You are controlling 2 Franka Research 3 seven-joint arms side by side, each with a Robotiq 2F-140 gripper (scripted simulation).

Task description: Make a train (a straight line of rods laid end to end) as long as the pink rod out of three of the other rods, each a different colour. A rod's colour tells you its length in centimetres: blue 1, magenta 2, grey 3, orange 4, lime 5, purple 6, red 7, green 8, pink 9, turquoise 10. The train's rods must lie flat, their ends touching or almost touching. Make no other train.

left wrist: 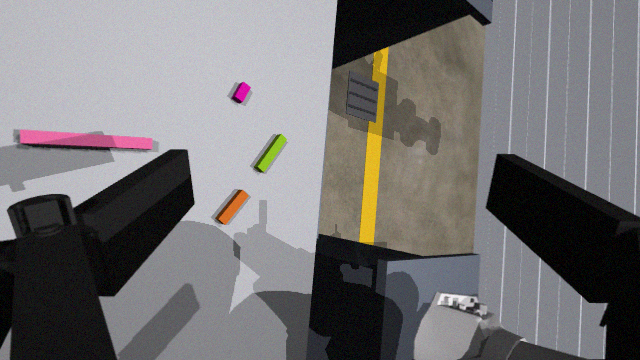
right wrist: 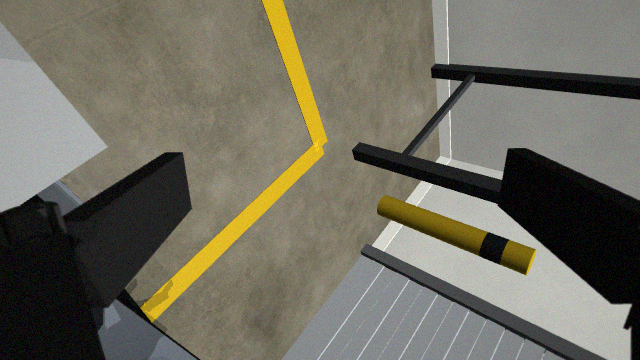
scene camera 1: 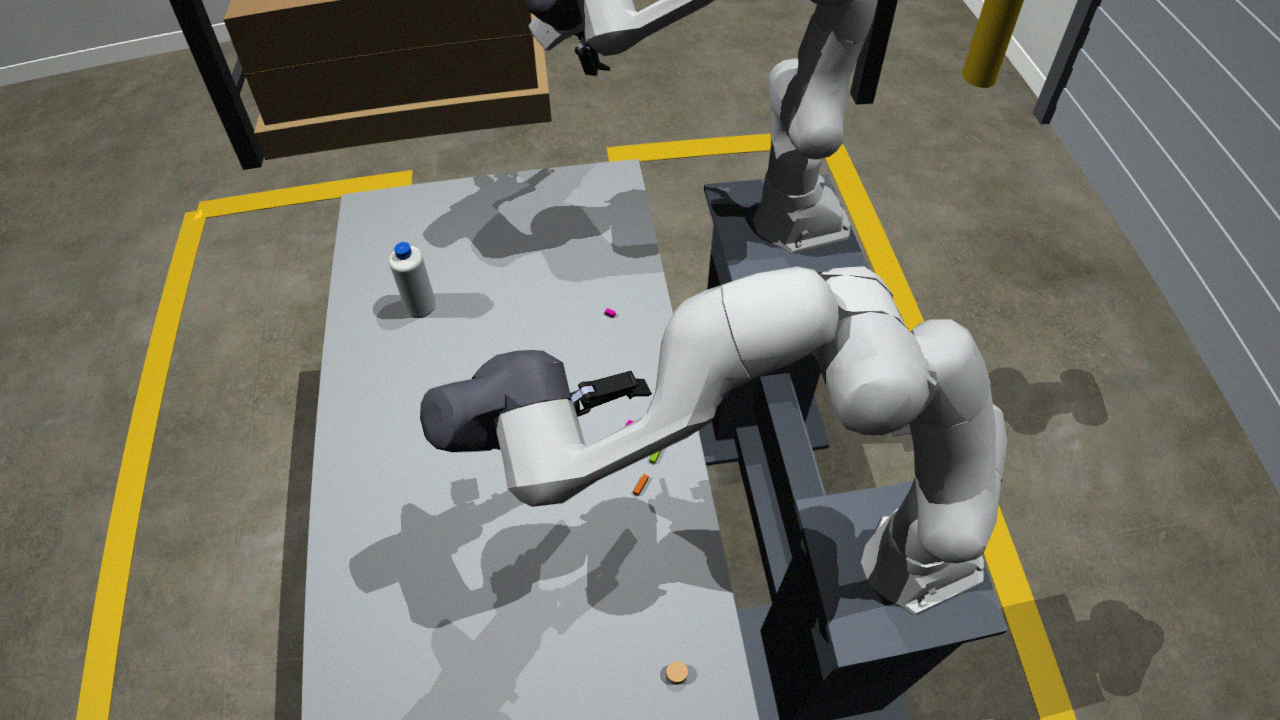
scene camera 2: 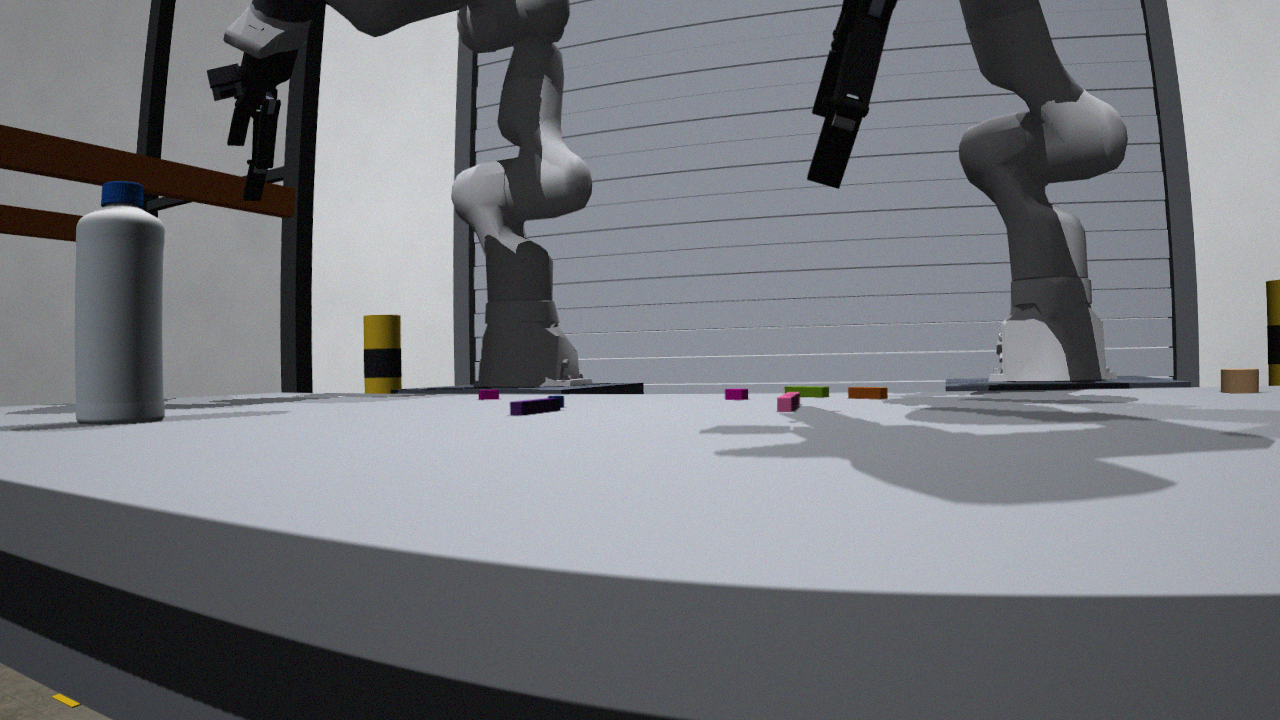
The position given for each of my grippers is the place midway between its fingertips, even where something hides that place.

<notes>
I see my left gripper (scene camera 2: 824, 146) and my right gripper (scene camera 2: 243, 170).
My left gripper shows as well in the left wrist view (left wrist: 341, 179) and in scene camera 1 (scene camera 1: 610, 410). My right gripper shows as well in the right wrist view (right wrist: 344, 179).
</notes>
